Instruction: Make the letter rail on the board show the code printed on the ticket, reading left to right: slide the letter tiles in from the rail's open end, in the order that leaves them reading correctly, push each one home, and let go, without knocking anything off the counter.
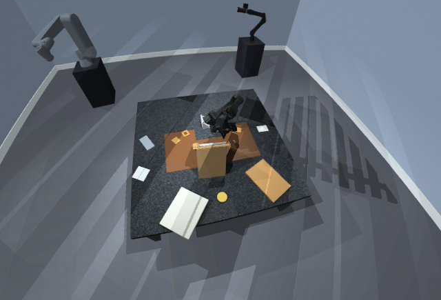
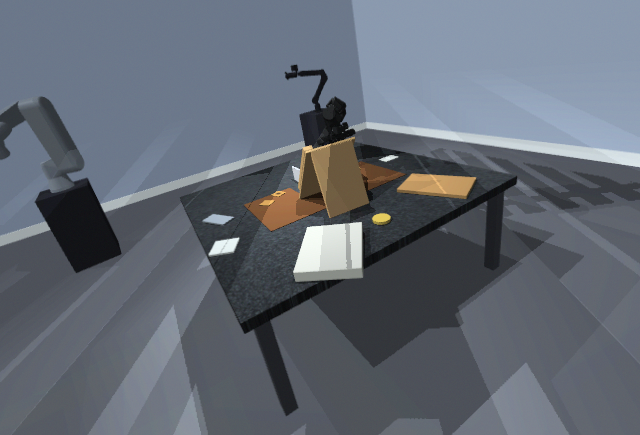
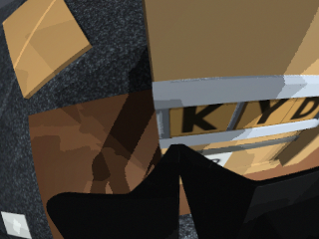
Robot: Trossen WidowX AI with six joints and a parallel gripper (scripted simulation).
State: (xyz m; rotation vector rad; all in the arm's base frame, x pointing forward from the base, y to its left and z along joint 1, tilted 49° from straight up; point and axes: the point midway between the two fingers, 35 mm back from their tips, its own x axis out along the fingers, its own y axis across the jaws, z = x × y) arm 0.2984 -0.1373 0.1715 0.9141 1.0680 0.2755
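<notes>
Right now the white ticket is 5 cm behind my gripper tip, 4 cm to the right of it and 11 cm below it. The rest, counted from my gripper tip: white box: 38 cm ahead, 40 cm to the right, 17 cm below; brown mat: 14 cm behind, 6 cm to the right, 19 cm below; flat tan slab: 35 cm ahead, 24 cm to the left, 18 cm below.
</notes>
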